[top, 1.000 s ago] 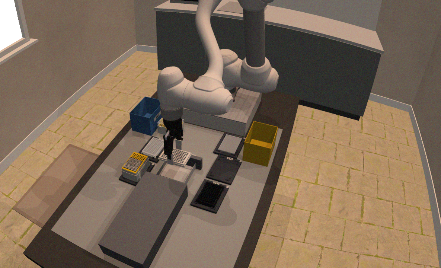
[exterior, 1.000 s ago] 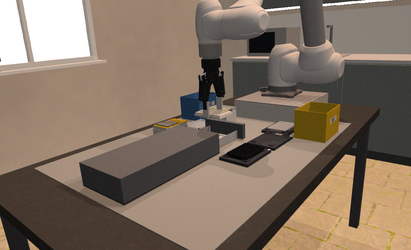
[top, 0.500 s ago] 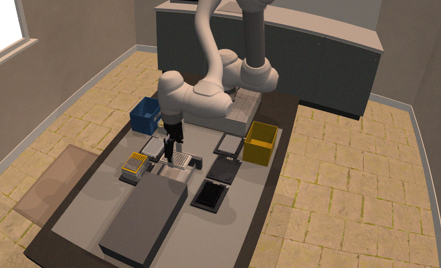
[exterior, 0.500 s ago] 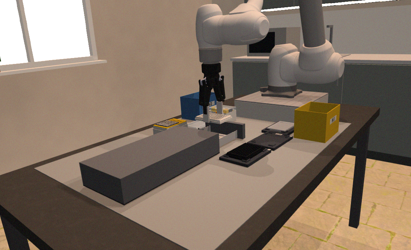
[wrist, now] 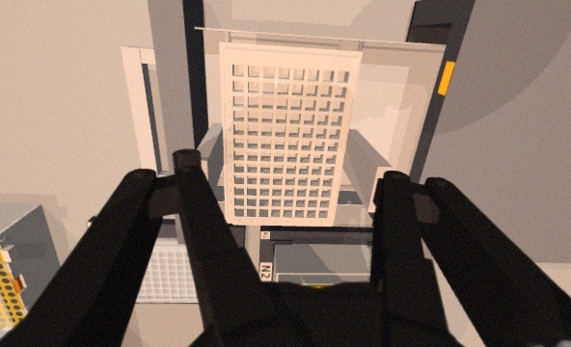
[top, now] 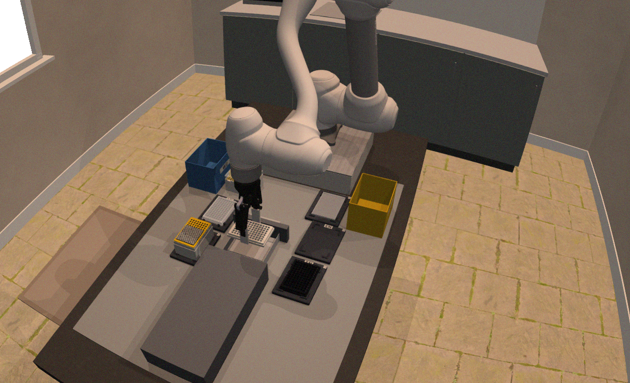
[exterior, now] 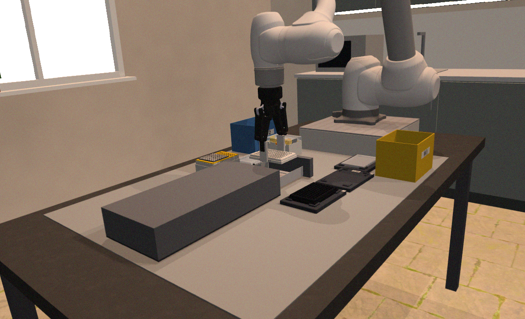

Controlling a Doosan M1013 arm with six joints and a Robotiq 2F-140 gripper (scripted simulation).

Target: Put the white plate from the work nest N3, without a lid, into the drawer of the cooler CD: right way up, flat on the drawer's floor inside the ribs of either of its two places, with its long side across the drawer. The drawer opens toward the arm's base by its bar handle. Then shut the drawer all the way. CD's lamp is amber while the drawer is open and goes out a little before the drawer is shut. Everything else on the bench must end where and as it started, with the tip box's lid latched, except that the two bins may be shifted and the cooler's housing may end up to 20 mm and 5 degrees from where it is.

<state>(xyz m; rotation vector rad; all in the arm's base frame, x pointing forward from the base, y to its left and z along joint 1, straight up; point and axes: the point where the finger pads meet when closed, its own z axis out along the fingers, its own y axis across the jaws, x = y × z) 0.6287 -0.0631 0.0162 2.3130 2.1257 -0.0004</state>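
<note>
Right now my hand is 80 mm above the drawer and 30 mm short of it. The rest, counted from my hand: white plate 20 mm below; black plate 190 mm to the left, 80 mm below, 80 mm ahead; yellow-topped tip box 200 mm to the right, 50 mm below, 40 mm ahead.
</note>
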